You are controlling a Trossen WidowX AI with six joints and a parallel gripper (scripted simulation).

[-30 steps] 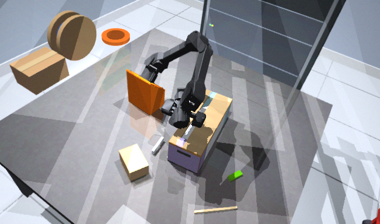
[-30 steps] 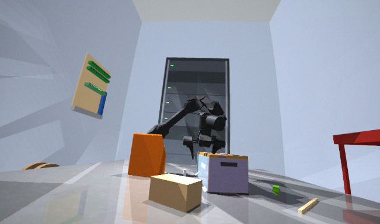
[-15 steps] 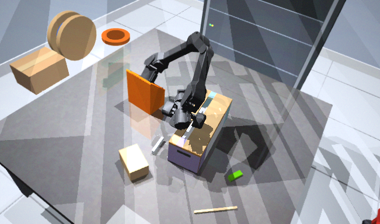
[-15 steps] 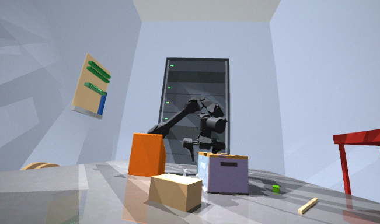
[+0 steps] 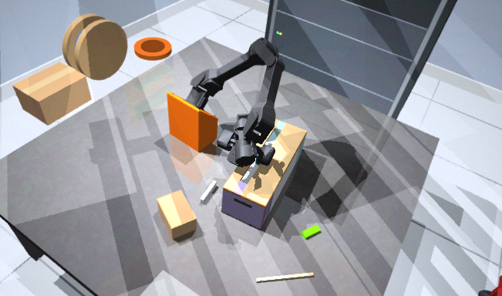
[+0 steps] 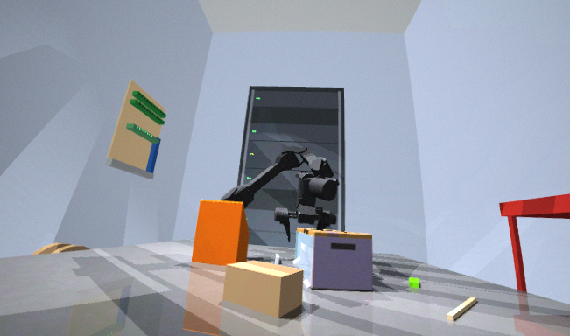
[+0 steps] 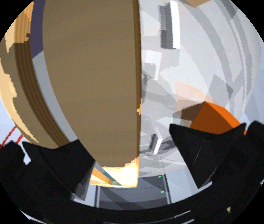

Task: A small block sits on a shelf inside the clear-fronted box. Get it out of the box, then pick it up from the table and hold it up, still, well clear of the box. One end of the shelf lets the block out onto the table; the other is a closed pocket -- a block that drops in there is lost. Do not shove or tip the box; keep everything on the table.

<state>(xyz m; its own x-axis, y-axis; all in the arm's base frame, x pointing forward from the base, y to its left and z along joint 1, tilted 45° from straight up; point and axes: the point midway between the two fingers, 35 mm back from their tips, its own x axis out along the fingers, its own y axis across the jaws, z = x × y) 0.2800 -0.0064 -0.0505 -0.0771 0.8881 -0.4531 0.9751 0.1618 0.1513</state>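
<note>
Now: the teal block 4 cm ahead of my gripper tip and 3 cm to the left of it. Also, from my gripper tip: wooden stick: 33 cm ahead, 23 cm to the right, 9 cm below; then long box: 3 cm ahead, 1 cm to the left, 3 cm below.
</note>
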